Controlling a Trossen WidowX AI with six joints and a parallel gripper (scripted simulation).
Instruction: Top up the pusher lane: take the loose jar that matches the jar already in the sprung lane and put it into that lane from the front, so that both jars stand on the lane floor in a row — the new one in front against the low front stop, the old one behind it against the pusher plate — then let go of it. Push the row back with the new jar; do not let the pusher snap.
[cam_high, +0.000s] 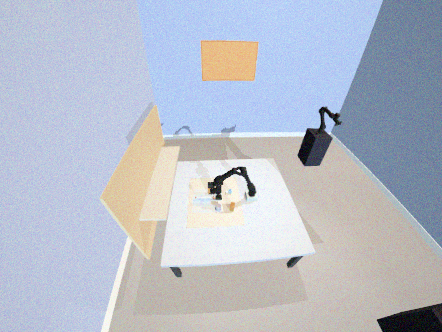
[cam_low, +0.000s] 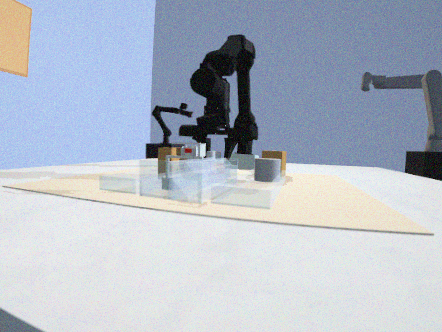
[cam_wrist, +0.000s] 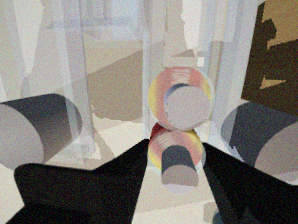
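Now: gripper tip 40 mm short of the cream mat and 30 mm above it. Also, from my gripper tip: orange-brown block 70 mm ahead, 80 mm to the right, 10 mm above; clear sprung lane fixture 150 mm ahead, 20 mm to the left, 10 mm below.
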